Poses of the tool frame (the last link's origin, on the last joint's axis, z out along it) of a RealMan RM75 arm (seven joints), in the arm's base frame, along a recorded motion.
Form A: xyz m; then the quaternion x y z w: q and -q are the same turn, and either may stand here.
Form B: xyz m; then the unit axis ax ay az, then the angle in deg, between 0 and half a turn. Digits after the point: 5 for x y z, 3 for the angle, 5 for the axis.
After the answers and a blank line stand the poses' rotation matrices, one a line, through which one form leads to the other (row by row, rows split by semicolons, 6 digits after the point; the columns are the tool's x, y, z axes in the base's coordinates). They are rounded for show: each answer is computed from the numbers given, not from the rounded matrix.
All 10 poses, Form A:
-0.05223 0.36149 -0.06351 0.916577 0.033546 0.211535 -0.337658
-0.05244 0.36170 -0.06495 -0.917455 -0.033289 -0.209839 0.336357
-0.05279 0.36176 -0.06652 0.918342 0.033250 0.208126 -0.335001
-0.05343 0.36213 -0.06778 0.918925 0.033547 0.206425 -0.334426
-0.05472 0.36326 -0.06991 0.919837 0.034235 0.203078 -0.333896
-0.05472 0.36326 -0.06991 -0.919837 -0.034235 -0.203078 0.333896
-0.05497 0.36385 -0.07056 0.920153 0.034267 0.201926 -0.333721
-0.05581 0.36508 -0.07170 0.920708 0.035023 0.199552 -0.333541
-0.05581 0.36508 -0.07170 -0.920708 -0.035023 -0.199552 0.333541
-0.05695 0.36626 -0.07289 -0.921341 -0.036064 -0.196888 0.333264
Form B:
-0.05223 0.36149 -0.06351 -0.97377 -0.03564 -0.22473 140.531
-0.05244 0.36170 -0.06495 -0.97422 -0.03535 -0.22282 140.690
-0.05279 0.36176 -0.06652 -0.97466 -0.03529 -0.22089 140.855
-0.05343 0.36213 -0.06778 -0.97507 -0.03560 -0.21904 140.925
-0.05472 0.36326 -0.06991 -0.97584 -0.03632 -0.21544 140.989
-0.05472 0.36326 -0.06991 -0.97584 -0.03632 -0.21544 140.989
-0.05497 0.36385 -0.07056 -0.97611 -0.03635 -0.21421 141.010
-0.05581 0.36508 -0.07170 -0.97663 -0.03715 -0.21167 141.032
-0.05581 0.36508 -0.07170 -0.97663 -0.03715 -0.21167 141.032
-0.05695 0.36626 -0.07289 -0.97720 -0.03825 -0.20883 141.066

0.908255 0.204348 0.365123; -0.081358 -0.769723 0.633172; 0.410431 -0.604788 -0.682480
0.909719 0.202244 0.362642; -0.080079 -0.771512 0.631155; 0.407430 -0.603214 -0.685663
0.911156 0.200515 0.359984; -0.078375 -0.773337 0.629132; 0.404539 -0.601451 -0.688916
0.912527 0.199722 0.356940; -0.076413 -0.774068 0.628474; 0.401816 -0.600775 -0.691096
0.915175 0.198595 0.350736; -0.072633 -0.774683 0.628165; 0.396459 -0.600355 -0.694545
0.915175 0.198595 0.350736; -0.072633 -0.774683 0.628165; 0.396459 -0.600355 -0.694545
0.916103 0.197836 0.348735; -0.071712 -0.774912 0.627988; 0.394477 -0.600310 -0.695712
0.917905 0.197609 0.344095; -0.068626 -0.775048 0.628165; 0.390821 -0.600210 -0.697859
0.917905 0.197609 0.344095; -0.068626 -0.775048 0.628165; 0.390821 -0.600210 -0.697859
0.919869 0.197686 0.338764; -0.064777 -0.775269 0.628301; 0.386840 -0.599899 -0.700340

